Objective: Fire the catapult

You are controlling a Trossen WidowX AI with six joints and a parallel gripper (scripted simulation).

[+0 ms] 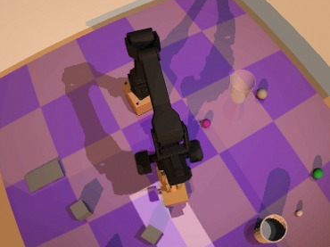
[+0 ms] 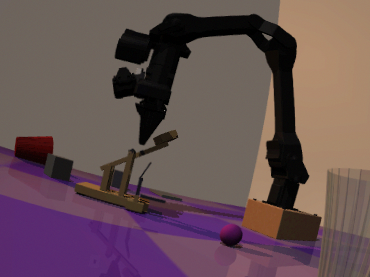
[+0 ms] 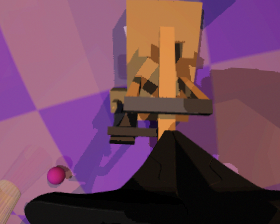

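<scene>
Right now my gripper tip is 10 mm short of the catapult, 20 mm to the right of it and 50 mm above it. From my gripper tip the other things lie so: white mug 370 mm ahead, 110 mm to the left, 90 mm below; grey ball 480 mm to the left, 100 mm below; purple ball 60 mm behind, 230 mm to the left, 110 mm below.
</scene>
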